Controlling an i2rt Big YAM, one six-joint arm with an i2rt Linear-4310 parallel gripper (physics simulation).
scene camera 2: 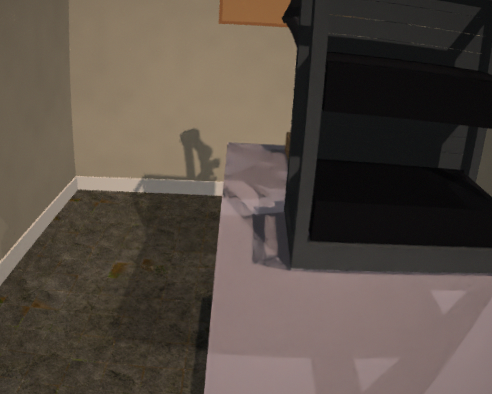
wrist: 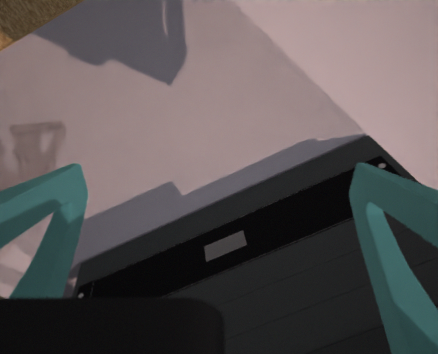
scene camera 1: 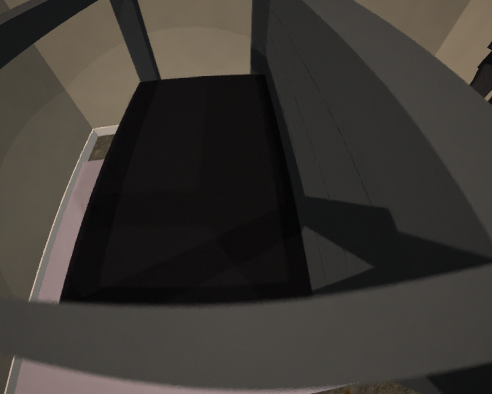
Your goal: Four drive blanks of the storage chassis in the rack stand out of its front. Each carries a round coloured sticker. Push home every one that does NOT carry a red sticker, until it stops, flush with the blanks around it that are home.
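Frame: origin at the arm's base, x ahead, y left, z up, level; centimetres.
Seen in the pictures: gripper, fingertip midpoint: (wrist: 218,178).
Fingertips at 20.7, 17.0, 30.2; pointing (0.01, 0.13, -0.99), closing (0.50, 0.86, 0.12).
A point is followed by its place in that frame, as x, y, z.
The dark grey rack (scene camera 1: 225,340) (scene camera 2: 306,150) {73.5, -20.8, 18.9} (wrist: 225,212) {46.9, 7.5, -2.8} stands on the pink table top. Black boxes (scene camera 1: 200,175) {60.4, 10.7, 35.2} (scene camera 2: 400,220) {74.0, 0.3, 5.3} sit inside it; I cannot tell which is the storage chassis. In the wrist view a black panel (wrist: 305,212) {47.7, 18.1, 4.3} with a grey label (wrist: 225,246) {46.6, 6.6, 4.3} crosses low on the rack, with dark grey panels beside it. My gripper (wrist: 218,178) {20.7, 17.0, 30.2} is open and empty, its teal fingers wide apart over the rack's lower edge and this panel. The drive blanks and their coloured stickers do not show in any view.
The pink table top (scene camera 2: 350,320) {90.3, -13.1, -6.8} extends around the rack's foot. An orange board (scene camera 2: 255,11) hangs on the wall. A brown thing (scene camera 2: 288,144) shows partly behind the rack's post. Shadows of the arm fall on the wall and table.
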